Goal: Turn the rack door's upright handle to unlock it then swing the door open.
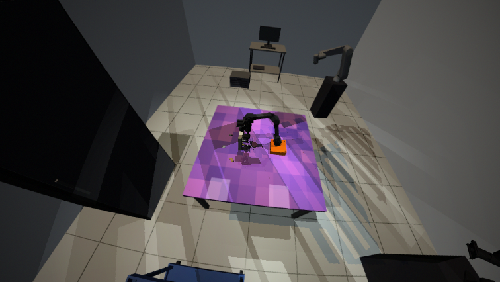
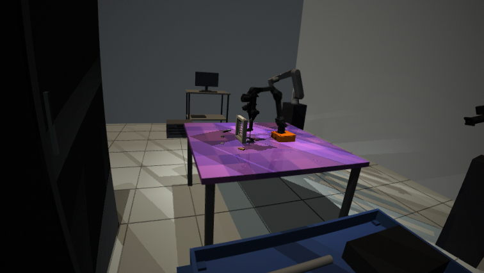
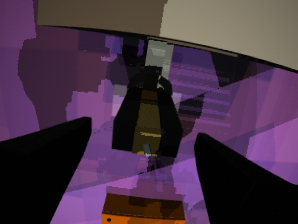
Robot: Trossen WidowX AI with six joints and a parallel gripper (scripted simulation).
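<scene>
My gripper tip is 70 mm above the dark door handle and 10 mm past it.
</scene>
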